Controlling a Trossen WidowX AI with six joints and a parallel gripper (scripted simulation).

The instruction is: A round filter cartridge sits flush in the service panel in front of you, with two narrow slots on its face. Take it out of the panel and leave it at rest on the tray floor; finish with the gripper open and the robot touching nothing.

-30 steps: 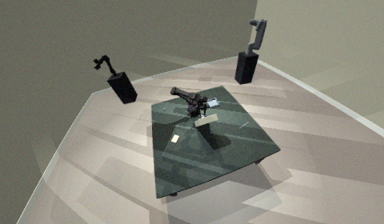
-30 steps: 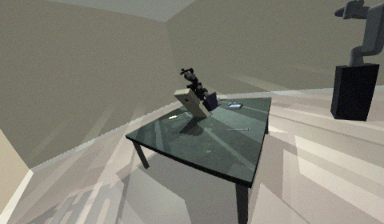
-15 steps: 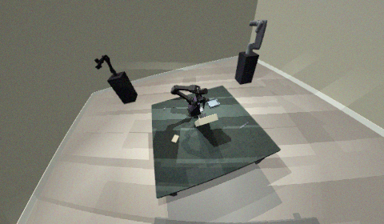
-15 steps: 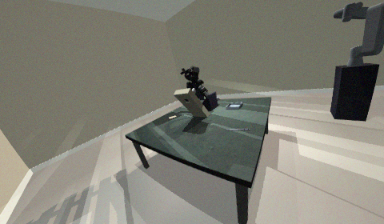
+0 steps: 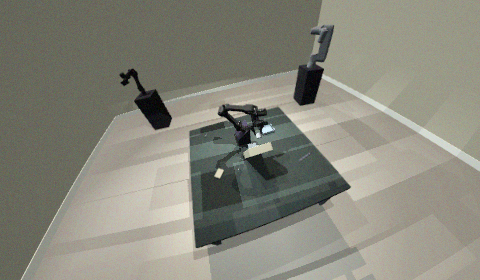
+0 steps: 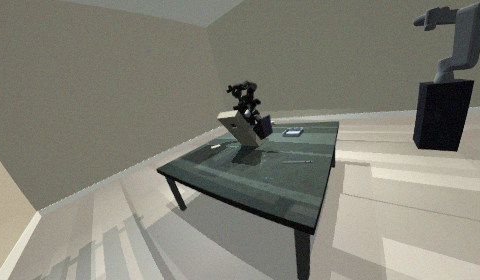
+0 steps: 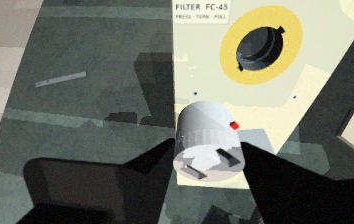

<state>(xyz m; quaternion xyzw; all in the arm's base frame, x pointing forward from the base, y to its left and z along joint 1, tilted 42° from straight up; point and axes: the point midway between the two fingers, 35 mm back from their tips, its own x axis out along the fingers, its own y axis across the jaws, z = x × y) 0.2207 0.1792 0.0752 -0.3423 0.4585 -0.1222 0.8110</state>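
Right now my gripper tip is 35 cm past the tray, 28 cm above it and 19 cm to the right of it. Also, from my gripper tip: small cream block (42 cm to the right, 29 cm below, 12 cm ahead); cream service panel (11 cm below, 7 cm ahead, 5 cm to the right); round filter cartridge (right at my gripper tip).
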